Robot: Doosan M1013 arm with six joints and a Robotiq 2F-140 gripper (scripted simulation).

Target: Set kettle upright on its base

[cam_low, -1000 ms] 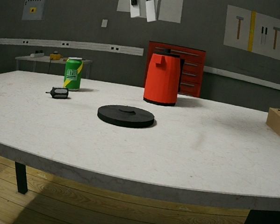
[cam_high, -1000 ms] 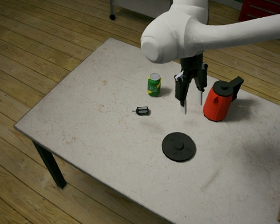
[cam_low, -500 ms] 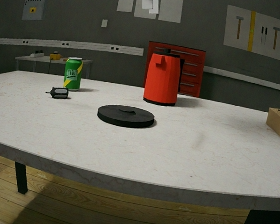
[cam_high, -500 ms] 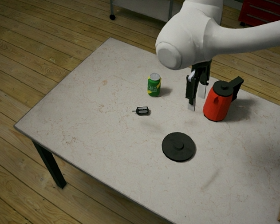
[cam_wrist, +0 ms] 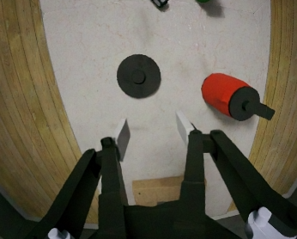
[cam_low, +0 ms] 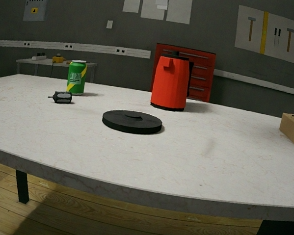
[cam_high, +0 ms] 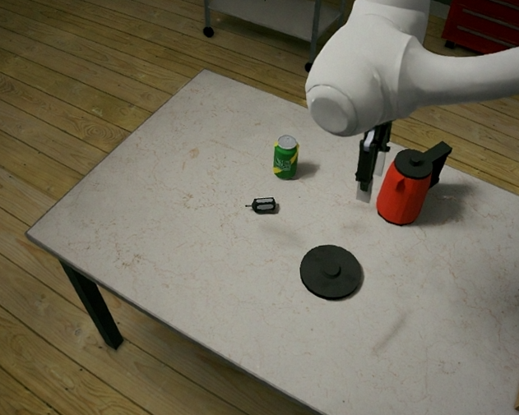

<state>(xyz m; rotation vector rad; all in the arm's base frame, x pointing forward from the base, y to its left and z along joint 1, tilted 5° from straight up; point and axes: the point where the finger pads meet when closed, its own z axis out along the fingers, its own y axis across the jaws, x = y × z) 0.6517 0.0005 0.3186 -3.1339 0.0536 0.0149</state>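
Now: hand 9 cm past the red kettle, 28 cm to the left of it and 24 cm above it. Round my hand: black round base: 3 cm ahead, 3 cm to the left, 33 cm below; black tool: 27 cm ahead, 8 cm to the right, 32 cm below.
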